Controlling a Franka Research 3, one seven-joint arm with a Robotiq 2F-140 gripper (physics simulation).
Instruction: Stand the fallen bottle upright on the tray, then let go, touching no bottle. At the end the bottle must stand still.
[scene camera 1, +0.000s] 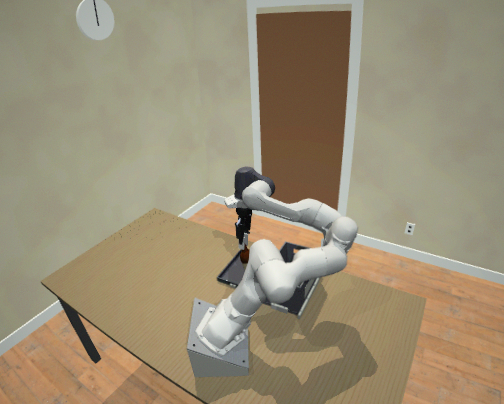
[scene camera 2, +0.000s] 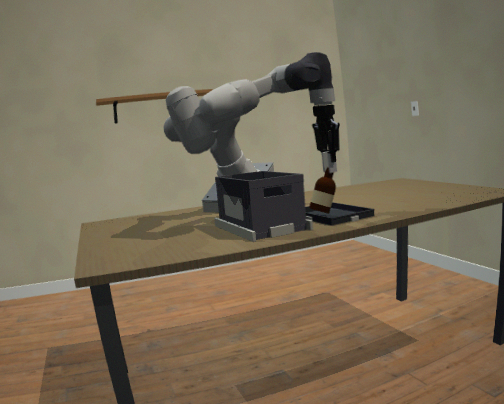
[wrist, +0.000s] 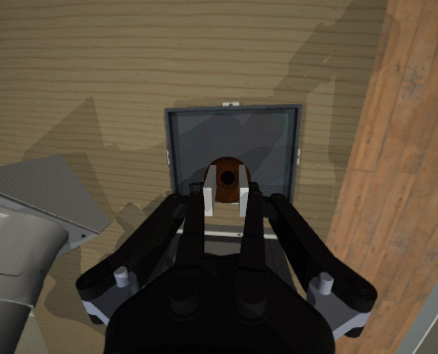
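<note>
The brown bottle (scene camera 1: 244, 256) (scene camera 2: 325, 187) (wrist: 227, 162) with a pale label is tilted, its neck up in my gripper (scene camera 1: 243, 244) (scene camera 2: 328, 164) (wrist: 227, 176). The gripper points down and is shut on the neck; the dark bottle mouth shows between the two pale fingertips in the wrist view. In scene camera 2 the bottle leans, its base toward the crate side and low over the tray (scene camera 1: 232, 274) (scene camera 2: 367, 214) (wrist: 200, 130). Whether the base touches the tray floor cannot be told. The tray is shallow, dark and rimmed, lying on the table.
A dark, high-walled crate (scene camera 1: 295, 303) (scene camera 2: 277, 210) stands right beside the tray, with pale blocks around its foot. The arm's grey base (scene camera 1: 220, 362) stands on the table (scene camera 1: 125, 280) (scene camera 2: 150, 250). The arm hides part of the tray and crate in scene camera 1.
</note>
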